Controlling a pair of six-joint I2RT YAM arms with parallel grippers.
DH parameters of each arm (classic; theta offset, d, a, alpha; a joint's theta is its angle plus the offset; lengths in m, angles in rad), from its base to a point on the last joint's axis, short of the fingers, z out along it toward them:
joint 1: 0 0.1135 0.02 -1.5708
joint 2: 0 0 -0.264 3.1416
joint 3: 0.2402 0 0.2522 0
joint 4: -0.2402 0 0.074 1.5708
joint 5: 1.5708 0 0 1.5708
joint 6: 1.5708 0.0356 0 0
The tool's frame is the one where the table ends.
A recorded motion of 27 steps. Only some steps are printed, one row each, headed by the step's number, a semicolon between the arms.
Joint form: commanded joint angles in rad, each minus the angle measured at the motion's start. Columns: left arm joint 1, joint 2, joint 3, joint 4, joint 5, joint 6; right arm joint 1, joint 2, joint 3, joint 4, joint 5, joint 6.
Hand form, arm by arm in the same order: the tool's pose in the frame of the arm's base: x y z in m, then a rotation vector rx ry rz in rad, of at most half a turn. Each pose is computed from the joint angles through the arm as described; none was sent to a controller.
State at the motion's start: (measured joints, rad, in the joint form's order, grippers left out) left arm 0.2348 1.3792 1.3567 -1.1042 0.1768 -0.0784; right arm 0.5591 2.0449 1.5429 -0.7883 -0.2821 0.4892
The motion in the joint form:
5: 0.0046 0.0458 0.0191 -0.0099 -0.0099 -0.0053; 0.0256 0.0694 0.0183 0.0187 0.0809 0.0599
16: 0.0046 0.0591 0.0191 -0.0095 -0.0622 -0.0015; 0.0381 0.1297 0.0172 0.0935 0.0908 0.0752
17: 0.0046 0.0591 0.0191 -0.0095 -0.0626 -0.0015; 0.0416 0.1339 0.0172 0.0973 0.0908 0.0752
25: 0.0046 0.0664 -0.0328 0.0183 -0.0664 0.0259; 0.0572 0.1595 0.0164 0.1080 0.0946 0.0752
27: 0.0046 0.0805 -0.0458 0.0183 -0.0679 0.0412; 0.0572 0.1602 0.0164 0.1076 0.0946 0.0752
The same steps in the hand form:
5: 0.2661 0.0589 0.3224 -0.3907 2.6894 -0.1829; 0.3490 0.2395 0.1563 -0.0913 3.0049 0.4572
16: 0.2685 0.0613 0.3188 -0.4041 2.7075 -0.1129; 0.3541 0.2490 0.1334 -0.0868 2.9926 0.4561
17: 0.2685 0.0614 0.3188 -0.4043 2.7075 -0.1124; 0.3536 0.2505 0.1317 -0.0920 2.9933 0.4562
25: 0.2694 0.0617 0.3030 -0.3748 2.7428 -0.1049; 0.3508 0.2566 0.1212 -0.1130 3.0082 0.4417
27: 0.2709 0.0621 0.2956 -0.3597 2.7716 -0.1037; 0.3508 0.2566 0.1209 -0.1129 3.0092 0.4410

